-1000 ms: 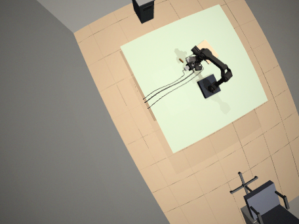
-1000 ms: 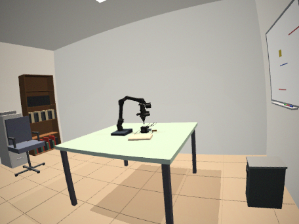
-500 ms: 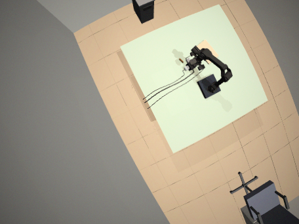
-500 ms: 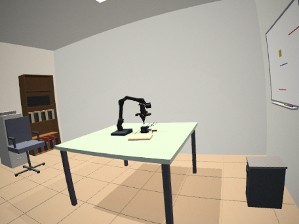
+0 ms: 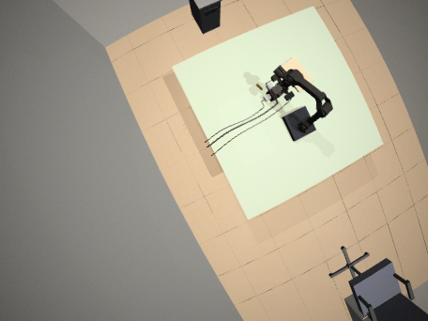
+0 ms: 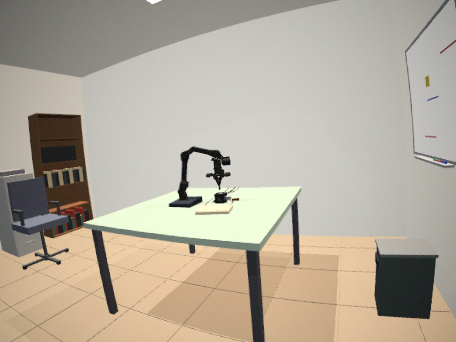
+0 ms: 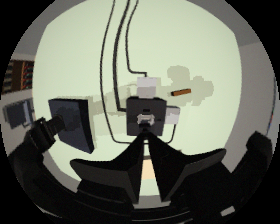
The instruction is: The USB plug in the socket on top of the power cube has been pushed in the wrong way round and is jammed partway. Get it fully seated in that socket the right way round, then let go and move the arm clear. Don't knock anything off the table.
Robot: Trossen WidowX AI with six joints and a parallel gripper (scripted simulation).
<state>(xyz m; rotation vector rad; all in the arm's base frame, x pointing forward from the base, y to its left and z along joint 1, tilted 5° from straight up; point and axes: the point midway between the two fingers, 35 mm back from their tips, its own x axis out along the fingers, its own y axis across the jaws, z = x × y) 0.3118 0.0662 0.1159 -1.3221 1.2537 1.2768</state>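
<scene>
Now: gripper tip 2 cm above the USB plug. Round my gripper tip: orange-brown stick: 10 cm ahead, 6 cm to the left, 12 cm below.
</scene>
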